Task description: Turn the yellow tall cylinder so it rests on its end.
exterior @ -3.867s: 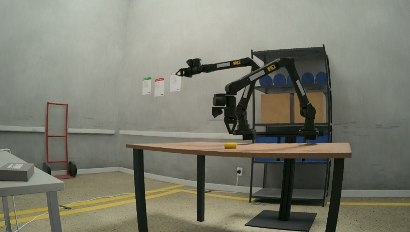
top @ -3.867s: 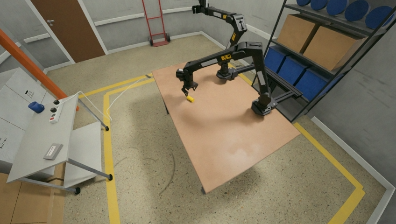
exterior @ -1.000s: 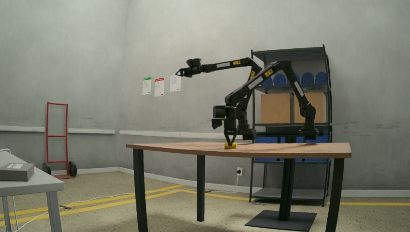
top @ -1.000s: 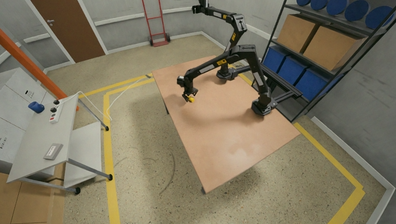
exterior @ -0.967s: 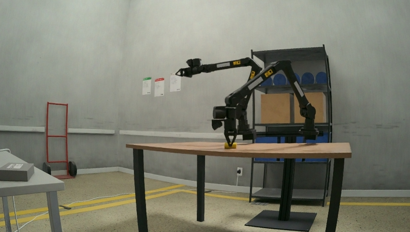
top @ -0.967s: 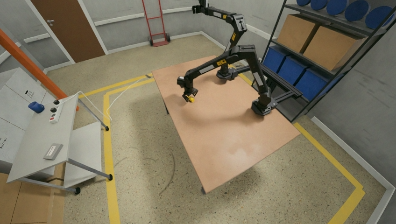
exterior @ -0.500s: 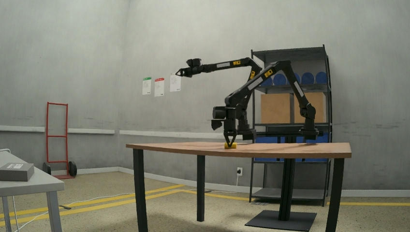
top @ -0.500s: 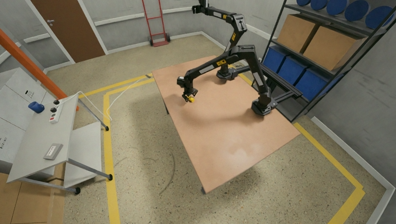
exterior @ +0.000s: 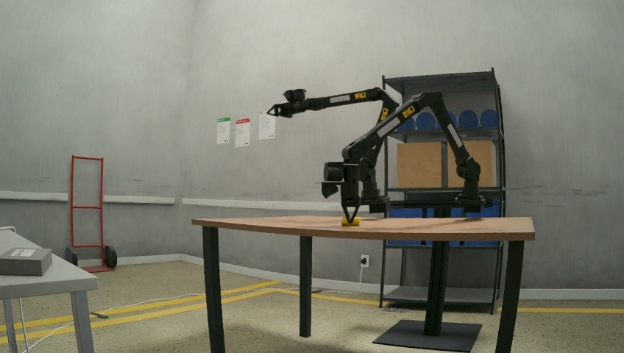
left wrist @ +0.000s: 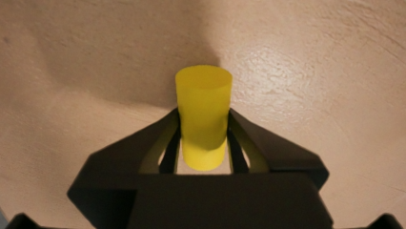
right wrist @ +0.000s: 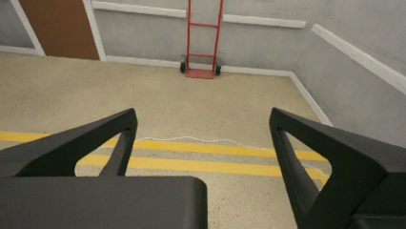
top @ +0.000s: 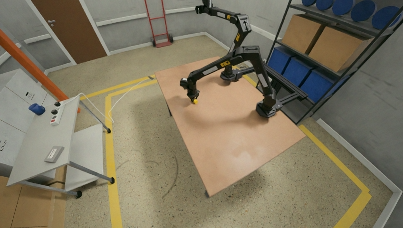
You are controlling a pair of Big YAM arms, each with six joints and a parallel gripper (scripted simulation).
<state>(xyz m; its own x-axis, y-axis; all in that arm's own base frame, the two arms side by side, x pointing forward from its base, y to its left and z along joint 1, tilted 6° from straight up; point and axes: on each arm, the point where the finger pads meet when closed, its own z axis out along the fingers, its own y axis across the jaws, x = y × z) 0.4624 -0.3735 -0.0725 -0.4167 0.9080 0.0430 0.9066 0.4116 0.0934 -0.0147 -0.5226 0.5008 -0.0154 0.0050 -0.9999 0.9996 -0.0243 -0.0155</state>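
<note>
Right now the yellow tall cylinder is right at my left hand.
</note>
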